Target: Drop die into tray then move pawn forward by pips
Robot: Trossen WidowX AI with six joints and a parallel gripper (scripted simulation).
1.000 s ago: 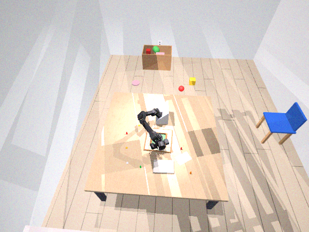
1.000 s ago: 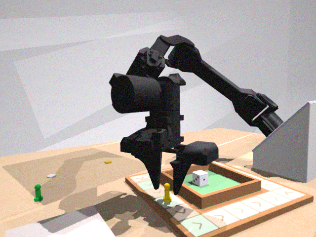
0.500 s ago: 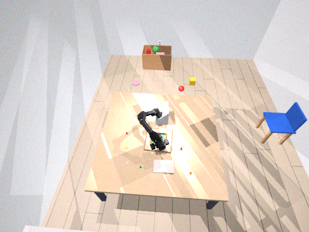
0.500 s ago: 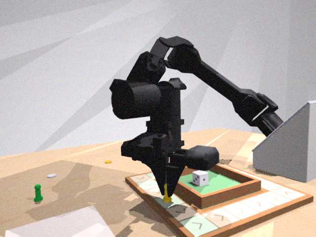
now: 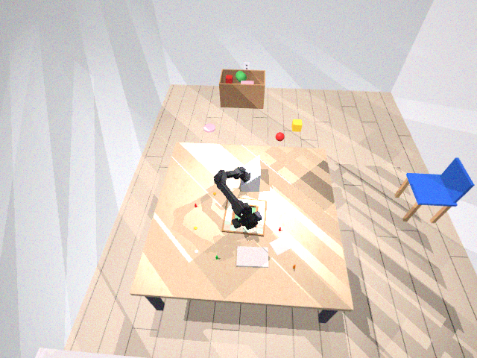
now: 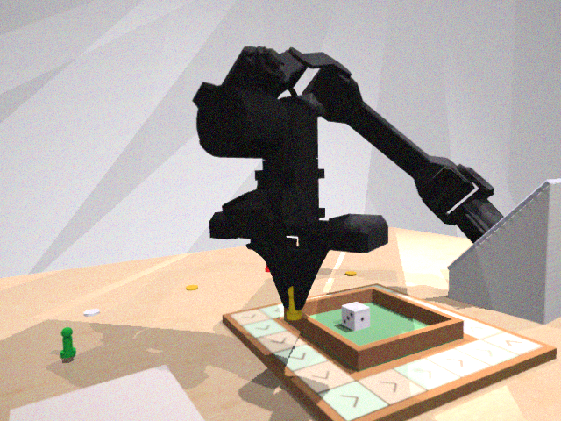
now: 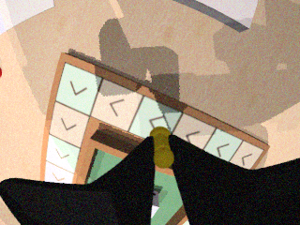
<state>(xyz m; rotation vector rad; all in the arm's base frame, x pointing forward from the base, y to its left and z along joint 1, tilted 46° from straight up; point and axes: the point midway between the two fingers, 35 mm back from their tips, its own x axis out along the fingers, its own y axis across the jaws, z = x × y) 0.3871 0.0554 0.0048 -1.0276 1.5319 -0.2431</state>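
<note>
Now: the white die 11 cm behind my gripper tip, 4 cm to the right of it and 4 cm below it. The rest, counted from my gripper tip: yellow pawn: 1 cm above; green pawn: 21 cm ahead, 17 cm to the right, 5 cm below; green dice tray: 12 cm behind, 6 cm below, 2 cm to the right.
</note>
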